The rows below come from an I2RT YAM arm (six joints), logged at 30 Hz.
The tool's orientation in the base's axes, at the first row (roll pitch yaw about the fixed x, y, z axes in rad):
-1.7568 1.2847 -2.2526
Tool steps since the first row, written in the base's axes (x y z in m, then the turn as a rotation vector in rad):
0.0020 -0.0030 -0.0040 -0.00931 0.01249 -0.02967
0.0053 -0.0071 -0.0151 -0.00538 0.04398 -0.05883
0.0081 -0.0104 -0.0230 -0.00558 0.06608 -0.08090
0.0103 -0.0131 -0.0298 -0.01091 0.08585 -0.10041
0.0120 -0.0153 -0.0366 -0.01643 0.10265 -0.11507
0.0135 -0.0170 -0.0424 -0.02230 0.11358 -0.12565
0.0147 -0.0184 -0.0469 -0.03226 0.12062 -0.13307
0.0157 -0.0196 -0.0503 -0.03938 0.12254 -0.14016
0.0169 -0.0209 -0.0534 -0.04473 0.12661 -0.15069
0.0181 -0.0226 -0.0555 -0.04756 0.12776 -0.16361
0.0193 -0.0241 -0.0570 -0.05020 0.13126 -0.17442
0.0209 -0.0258 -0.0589 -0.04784 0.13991 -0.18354
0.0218 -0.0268 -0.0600 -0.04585 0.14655 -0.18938
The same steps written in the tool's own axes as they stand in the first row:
0.0041 -0.0005 0.0034 0.02738 0.01463 -0.01261
0.0151 0.0006 0.0088 0.04776 0.05121 -0.02282
0.0229 0.0012 0.0133 0.06412 0.07600 -0.03248
0.0296 0.0018 0.0169 0.07946 0.09578 -0.04565
0.0363 0.0026 0.0198 0.09082 0.11162 -0.05780
0.0420 0.0034 0.0222 0.09962 0.12118 -0.06765
0.0464 0.0040 0.0242 0.10697 0.12473 -0.07937
0.0498 0.0044 0.0258 0.11462 0.12511 -0.08615
0.0528 0.0047 0.0276 0.12478 0.12908 -0.09224
0.0550 0.0044 0.0296 0.13742 0.13236 -0.09459
0.0565 0.0041 0.0315 0.14750 0.13714 -0.09803
0.0584 0.0039 0.0338 0.15393 0.14807 -0.09965
0.0596 0.0037 0.0351 0.15772 0.15622 -0.10080

